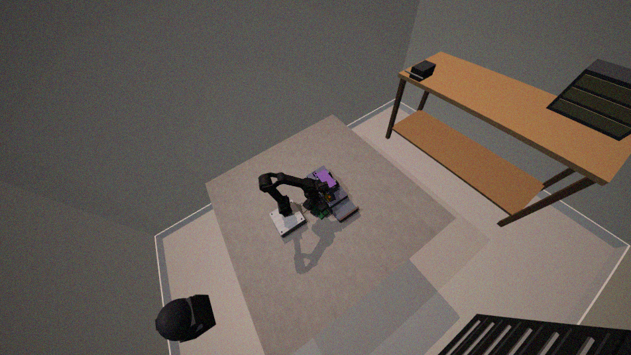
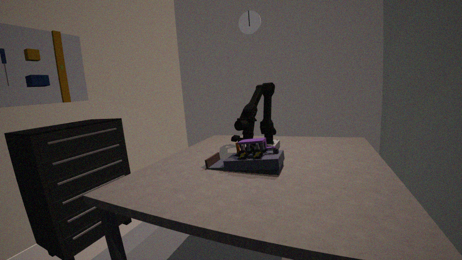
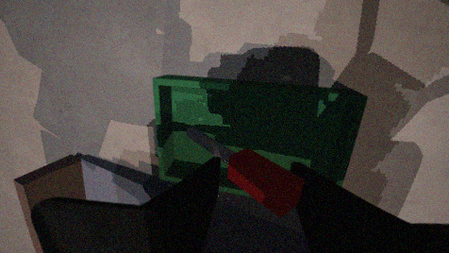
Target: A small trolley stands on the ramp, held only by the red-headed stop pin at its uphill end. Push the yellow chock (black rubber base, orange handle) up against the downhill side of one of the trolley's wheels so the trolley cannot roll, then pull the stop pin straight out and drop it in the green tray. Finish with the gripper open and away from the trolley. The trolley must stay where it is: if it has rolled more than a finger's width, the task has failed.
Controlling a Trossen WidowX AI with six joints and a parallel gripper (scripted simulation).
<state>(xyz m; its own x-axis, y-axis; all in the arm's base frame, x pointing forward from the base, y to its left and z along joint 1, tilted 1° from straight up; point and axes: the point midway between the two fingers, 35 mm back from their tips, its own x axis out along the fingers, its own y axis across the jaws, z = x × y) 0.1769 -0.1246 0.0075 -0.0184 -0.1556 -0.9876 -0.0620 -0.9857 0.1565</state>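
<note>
The green tray lies 4 cm below my gripper tip, 1 cm to the right of it and 1 cm behind it. Round my gripper tip: grey ramp: 14 cm ahead, 7 cm to the left, 1 cm above; yellow chock: 8 cm ahead, 5 cm above, 1 cm to the right; red-headed stop pin: 1 cm to the right.
</note>
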